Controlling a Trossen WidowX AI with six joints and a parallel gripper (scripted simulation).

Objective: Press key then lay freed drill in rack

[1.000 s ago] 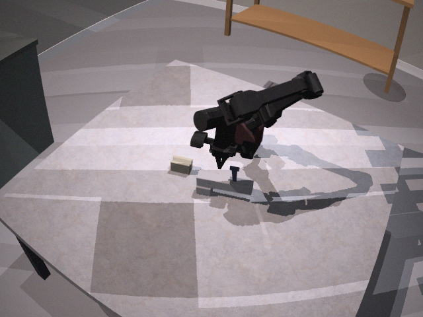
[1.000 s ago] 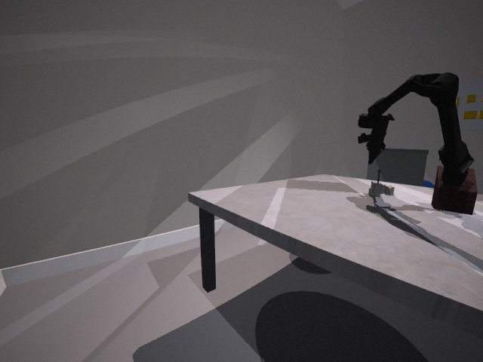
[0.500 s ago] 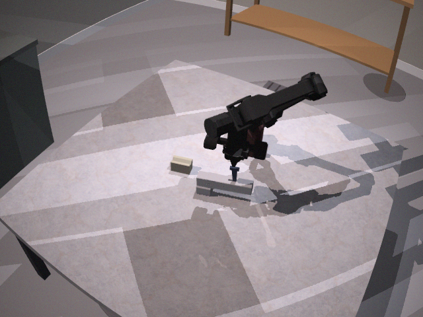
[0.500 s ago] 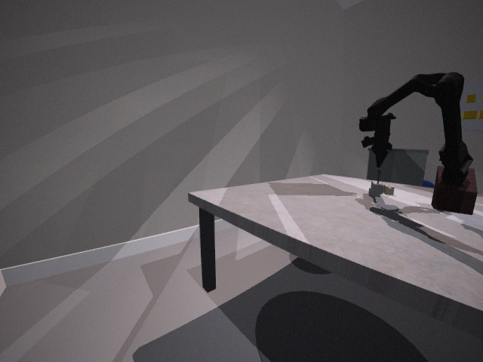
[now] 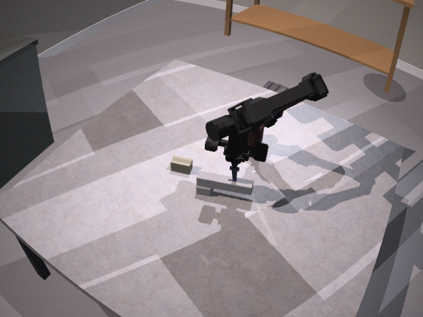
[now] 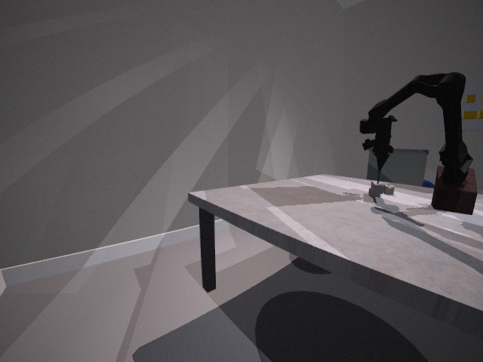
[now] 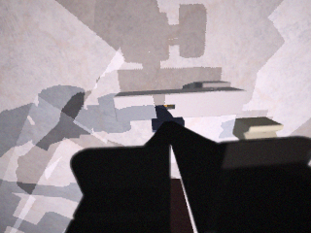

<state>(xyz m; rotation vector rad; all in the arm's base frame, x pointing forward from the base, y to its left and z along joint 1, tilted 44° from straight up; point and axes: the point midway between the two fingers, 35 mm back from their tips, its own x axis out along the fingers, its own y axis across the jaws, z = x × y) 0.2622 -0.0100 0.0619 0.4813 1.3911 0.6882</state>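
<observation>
Right now my gripper tip is 3 cm above the key. The rest, counted from my gripper tip: grey housing 9 cm below, 3 cm to the right; then drill 8 cm below, 5 cm to the right, 1 cm ahead; then rack 21 cm to the right, 11 cm below, 5 cm behind.
</observation>
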